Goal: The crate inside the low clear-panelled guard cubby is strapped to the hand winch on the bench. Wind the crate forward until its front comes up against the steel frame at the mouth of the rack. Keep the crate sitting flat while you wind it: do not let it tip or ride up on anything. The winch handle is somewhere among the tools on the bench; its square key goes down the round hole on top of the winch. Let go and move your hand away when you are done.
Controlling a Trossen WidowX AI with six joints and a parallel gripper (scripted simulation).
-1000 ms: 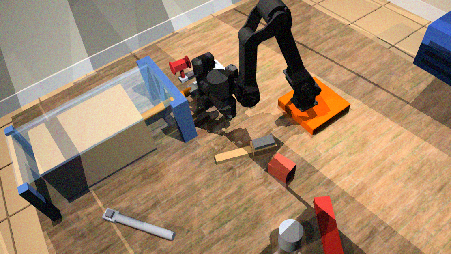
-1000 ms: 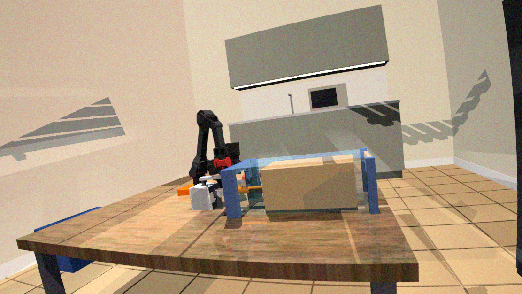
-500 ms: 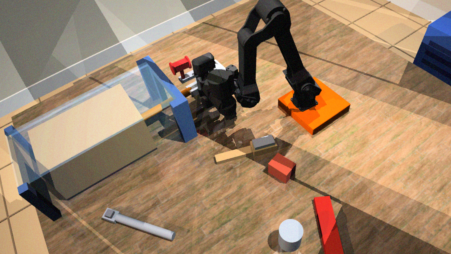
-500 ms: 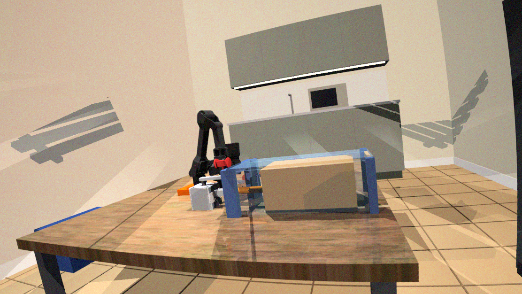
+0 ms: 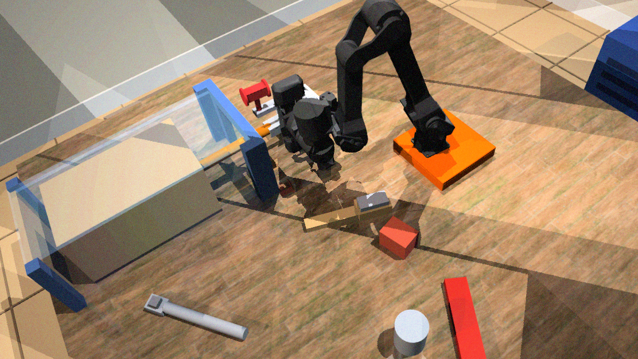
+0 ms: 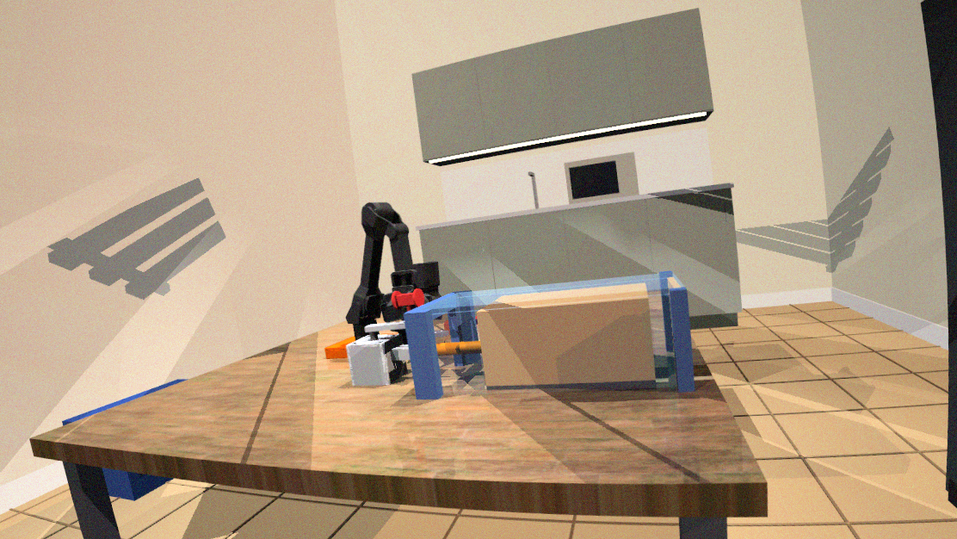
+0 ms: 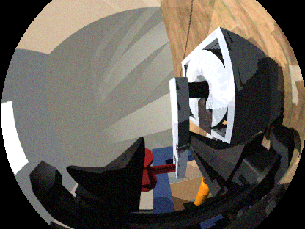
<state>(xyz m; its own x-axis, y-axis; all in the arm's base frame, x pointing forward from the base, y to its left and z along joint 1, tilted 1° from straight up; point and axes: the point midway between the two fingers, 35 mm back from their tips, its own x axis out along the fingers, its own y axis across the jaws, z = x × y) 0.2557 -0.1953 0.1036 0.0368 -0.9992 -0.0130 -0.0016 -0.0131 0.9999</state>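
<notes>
Now: gripper tip 1 cm to the right of the winch handle, 1 cm short of it and 1 cm above it. The rest, counted from my gripper tip: red knob: 5 cm ahead, 2 cm above, 1 cm to the left; then wooden brush: 28 cm to the left, 12 cm below, 2 cm behind; then grey winch: 10 cm below, 6 cm behind, 1 cm to the right.
</notes>
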